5 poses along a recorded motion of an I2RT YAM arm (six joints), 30 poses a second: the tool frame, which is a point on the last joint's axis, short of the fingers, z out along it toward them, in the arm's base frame.
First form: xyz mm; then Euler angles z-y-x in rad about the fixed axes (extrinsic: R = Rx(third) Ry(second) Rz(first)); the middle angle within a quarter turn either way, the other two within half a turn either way.
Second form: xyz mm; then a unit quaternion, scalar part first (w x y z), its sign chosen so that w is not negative. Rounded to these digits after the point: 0 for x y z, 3 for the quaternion.
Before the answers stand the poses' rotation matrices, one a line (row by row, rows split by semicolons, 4 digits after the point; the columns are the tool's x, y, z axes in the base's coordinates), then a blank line. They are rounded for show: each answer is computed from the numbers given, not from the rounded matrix.
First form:
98, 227, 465, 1.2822, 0.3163, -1.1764
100, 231, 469, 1.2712, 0.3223, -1.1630
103, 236, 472, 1.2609, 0.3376, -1.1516
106, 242, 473, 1.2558, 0.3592, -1.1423
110, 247, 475, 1.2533, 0.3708, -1.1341
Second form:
0.2705 -0.9111 0.3111; 0.2866 0.3847 0.8774; -0.9191 -0.1482 0.3652
0.2799 -0.9063 0.3167; 0.2931 0.3949 0.8707; -0.9142 -0.1509 0.3762
0.2877 -0.8986 0.3312; 0.2954 0.4123 0.8619; -0.9110 -0.1502 0.3841
0.2900 -0.8901 0.3515; 0.2960 0.4327 0.8515; -0.9101 -0.1429 0.3890
0.2910 -0.8855 0.3624; 0.2993 0.4440 0.8446; -0.9087 -0.1373 0.3942

98, 227, 465, 0.711, -0.361, 0.433, 0.421
100, 231, 469, 0.716, -0.357, 0.430, 0.419
103, 236, 472, 0.722, -0.351, 0.430, 0.414
106, 242, 473, 0.727, -0.342, 0.434, 0.408
110, 247, 475, 0.730, -0.336, 0.436, 0.406

